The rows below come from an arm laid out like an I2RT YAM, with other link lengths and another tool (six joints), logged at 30 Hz.
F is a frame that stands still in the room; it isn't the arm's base.
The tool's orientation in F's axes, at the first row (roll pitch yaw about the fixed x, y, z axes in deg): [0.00 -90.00 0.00]
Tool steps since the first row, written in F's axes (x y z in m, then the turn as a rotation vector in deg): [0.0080 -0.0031 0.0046 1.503 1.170 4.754]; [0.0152 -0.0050 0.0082 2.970 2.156 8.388]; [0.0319 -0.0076 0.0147 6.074 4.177 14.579]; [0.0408 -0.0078 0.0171 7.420 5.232 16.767]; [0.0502 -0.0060 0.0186 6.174 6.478 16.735]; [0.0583 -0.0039 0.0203 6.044 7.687 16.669]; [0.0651 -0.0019 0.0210 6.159 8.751 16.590]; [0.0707 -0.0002 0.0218 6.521 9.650 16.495]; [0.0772 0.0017 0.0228 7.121 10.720 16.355]
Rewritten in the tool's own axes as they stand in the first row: [0.0046 -0.0031 -0.0080 4.754 1.170 -1.503]; [0.0082 -0.0050 -0.0152 8.388 2.156 -2.970]; [0.0147 -0.0076 -0.0319 14.579 4.177 -6.074]; [0.0171 -0.0078 -0.0408 16.767 5.232 -7.420]; [0.0186 -0.0060 -0.0502 16.735 6.478 -6.174]; [0.0203 -0.0039 -0.0583 16.669 7.687 -6.044]; [0.0210 -0.0019 -0.0651 16.590 8.751 -6.159]; [0.0218 -0.0002 -0.0707 16.495 9.650 -6.521]; [0.0228 0.0017 -0.0772 16.355 10.720 -7.121]
